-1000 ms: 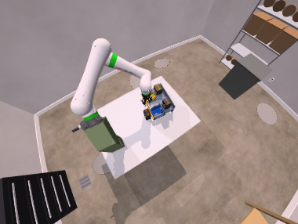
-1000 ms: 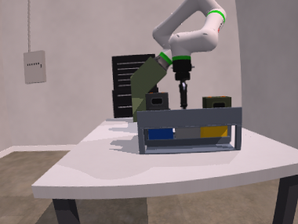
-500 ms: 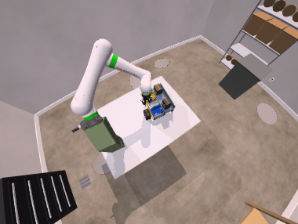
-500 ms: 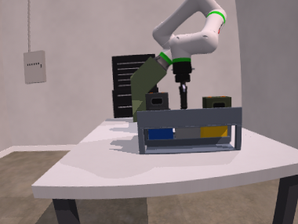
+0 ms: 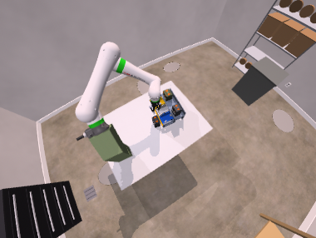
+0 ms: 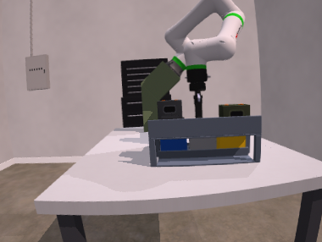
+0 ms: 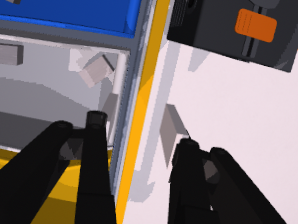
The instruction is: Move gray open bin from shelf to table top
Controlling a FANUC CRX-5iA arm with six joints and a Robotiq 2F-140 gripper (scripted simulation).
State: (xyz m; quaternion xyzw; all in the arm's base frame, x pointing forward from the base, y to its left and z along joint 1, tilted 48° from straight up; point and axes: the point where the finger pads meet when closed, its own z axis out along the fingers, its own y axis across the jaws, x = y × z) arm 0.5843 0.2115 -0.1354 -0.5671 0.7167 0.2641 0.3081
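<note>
My gripper is now 30 mm above the thin yellow strip. From my hand the other things lie so: gray open bin 100 mm ahead, 20 mm to the right, 50 mm below; then dark box 70 mm behind, 100 mm to the right, 30 mm below; then blue bin 80 mm ahead, 130 mm to the right, 50 mm below.
</note>
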